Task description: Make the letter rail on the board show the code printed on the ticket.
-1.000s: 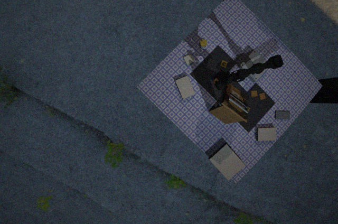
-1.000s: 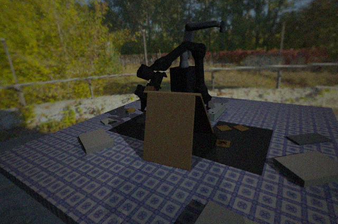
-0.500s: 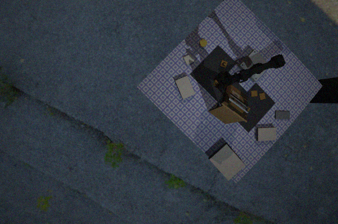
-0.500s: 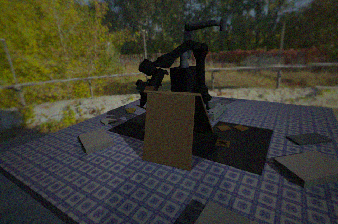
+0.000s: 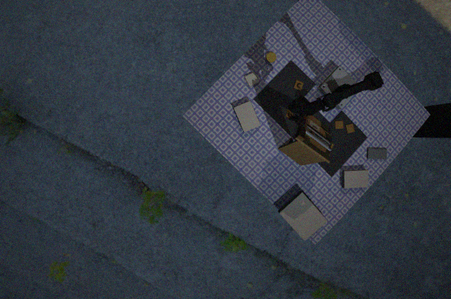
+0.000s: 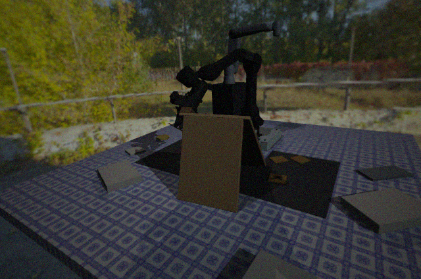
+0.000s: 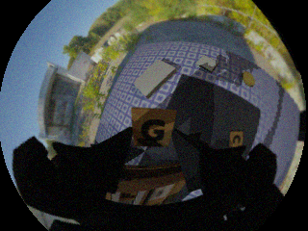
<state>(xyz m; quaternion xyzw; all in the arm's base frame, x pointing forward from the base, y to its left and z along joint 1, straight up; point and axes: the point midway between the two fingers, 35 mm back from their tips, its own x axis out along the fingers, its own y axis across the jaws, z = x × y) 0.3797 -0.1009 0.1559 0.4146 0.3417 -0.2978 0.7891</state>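
Now: gripper tip 16 cm to the right of the letter tile marked f and 4 cm past it. The rest, counted from my gripper tip: letter tile marked g (right at my gripper tip); brown letter board (21 cm to the left, 8 cm below, 3 cm behind); dark mat (20 cm behind, 17 cm below, 13 cm to the left).
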